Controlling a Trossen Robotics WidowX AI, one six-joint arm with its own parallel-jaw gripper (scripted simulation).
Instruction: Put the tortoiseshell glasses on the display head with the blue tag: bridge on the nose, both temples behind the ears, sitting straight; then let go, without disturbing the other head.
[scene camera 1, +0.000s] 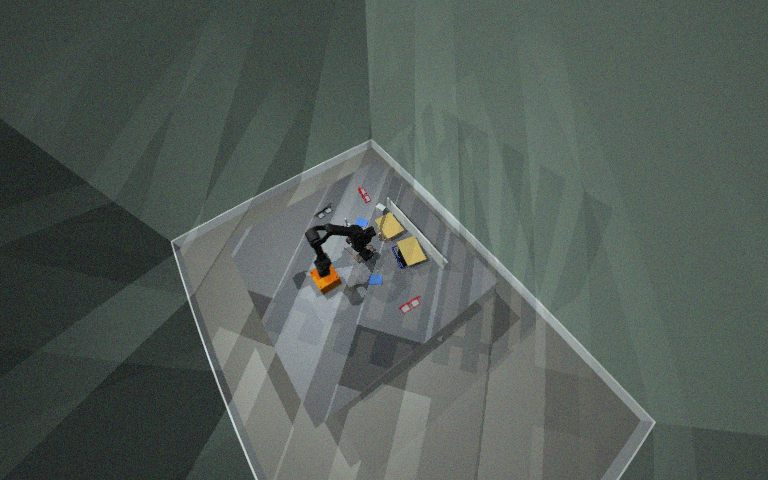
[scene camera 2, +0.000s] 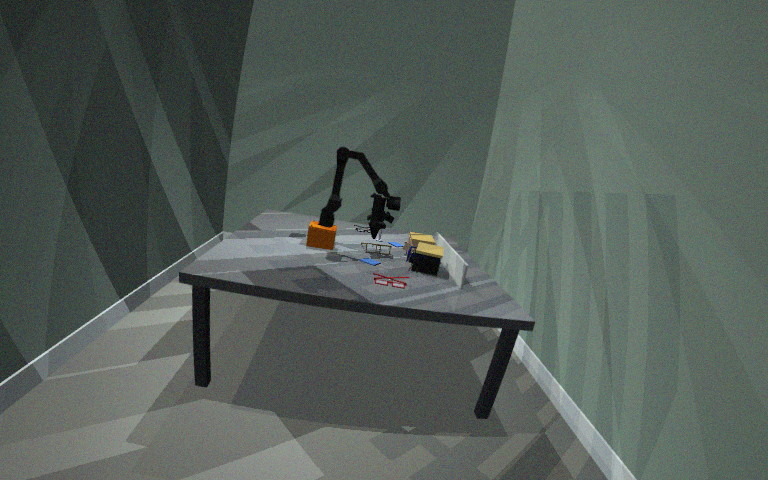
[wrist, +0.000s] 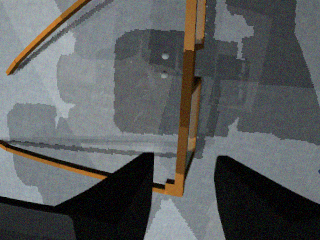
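White upright panel (scene camera 1: 422, 240), in sight. My gripper (wrist: 184, 165), visible too.
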